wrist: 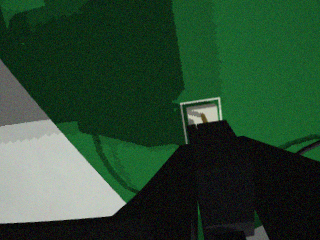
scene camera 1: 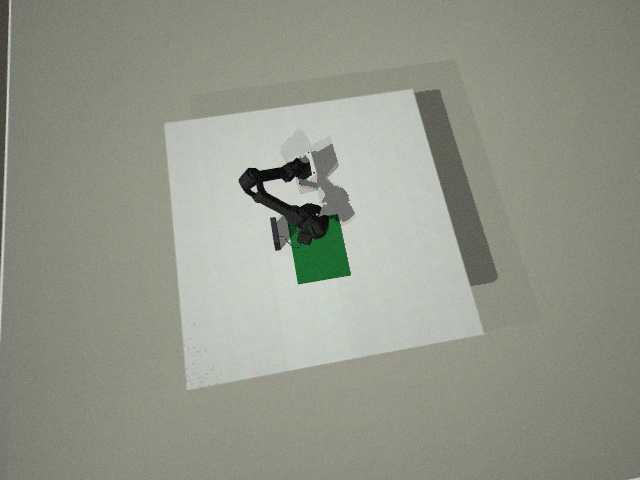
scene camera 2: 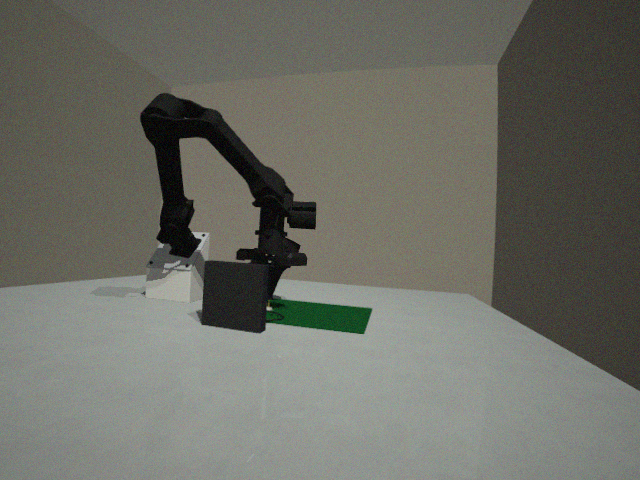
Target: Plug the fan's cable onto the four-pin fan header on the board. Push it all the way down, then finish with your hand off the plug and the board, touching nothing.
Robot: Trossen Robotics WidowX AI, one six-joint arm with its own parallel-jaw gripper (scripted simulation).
Observation:
In view: my gripper [scene camera 2: 267, 293], a dark fan [scene camera 2: 235, 294] and a green board [scene camera 1: 325, 258].
My gripper is seen too in the wrist view [wrist: 212, 150]. The green board shows as well in the wrist view [wrist: 113, 84] and in scene camera 2 [scene camera 2: 296, 313].

